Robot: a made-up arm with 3 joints. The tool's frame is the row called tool.
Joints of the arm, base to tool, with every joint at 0 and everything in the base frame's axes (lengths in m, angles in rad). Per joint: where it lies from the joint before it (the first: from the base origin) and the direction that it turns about. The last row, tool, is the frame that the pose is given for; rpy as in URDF.
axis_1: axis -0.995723 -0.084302 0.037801 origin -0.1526 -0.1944 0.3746
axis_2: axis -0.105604 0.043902 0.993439 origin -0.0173 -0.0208 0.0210
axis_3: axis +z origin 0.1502 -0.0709 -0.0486
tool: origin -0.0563 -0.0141 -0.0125 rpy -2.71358 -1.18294 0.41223
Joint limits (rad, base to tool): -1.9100..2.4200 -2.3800..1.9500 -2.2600..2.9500
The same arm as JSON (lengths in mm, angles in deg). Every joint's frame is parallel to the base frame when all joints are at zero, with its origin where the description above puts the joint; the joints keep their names.
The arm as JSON. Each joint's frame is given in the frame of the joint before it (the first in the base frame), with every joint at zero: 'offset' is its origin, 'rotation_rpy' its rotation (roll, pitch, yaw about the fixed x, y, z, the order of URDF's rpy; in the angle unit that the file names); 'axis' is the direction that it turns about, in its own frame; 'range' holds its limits. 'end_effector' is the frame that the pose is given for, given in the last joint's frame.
{
  "length_unit": "mm",
  "angle_unit": "deg",
  "chain": [
    {
      "id": "axis_1",
      "offset": [
        -152.6,
        -194.4,
        374.6
      ],
      "rotation_rpy": [
        0.0,
        0.0,
        0.0
      ],
      "axis": [
        -0.995723,
        -0.084302,
        0.037801
      ],
      "range": [
        -109.43,
        138.66
      ]
    },
    {
      "id": "axis_2",
      "offset": [
        -17.3,
        -20.8,
        21.0
      ],
      "rotation_rpy": [
        0.0,
        0.0,
        0.0
      ],
      "axis": [
        -0.105604,
        0.043902,
        0.993439
      ],
      "range": [
        -136.36,
        111.73
      ]
    },
    {
      "id": "axis_3",
      "offset": [
        150.2,
        -70.9,
        -48.6
      ],
      "rotation_rpy": [
        0.0,
        0.0,
        0.0
      ],
      "axis": [
        0.0,
        0.0,
        1.0
      ],
      "range": [
        -129.49,
        169.02
      ]
    }
  ],
  "end_effector": {
    "offset": [
      -56.3,
      -14.1,
      -12.5
    ],
    "rotation_rpy": [
      -155.48,
      -67.78,
      23.62
    ]
  }
}

